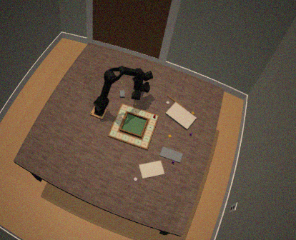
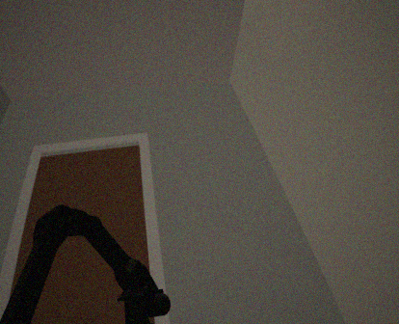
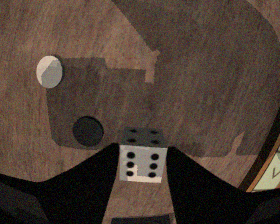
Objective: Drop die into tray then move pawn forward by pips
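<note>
Right now the red pawn is 180 mm ahead of my gripper tip, 140 mm to the right of it and 20 mm above it. From my gripper tip the other things lie so: white die (right at my gripper tip); then grey card (380 mm to the right, 360 mm ahead, 10 mm below); then small grey block (100 mm behind, 20 mm to the right).
</note>
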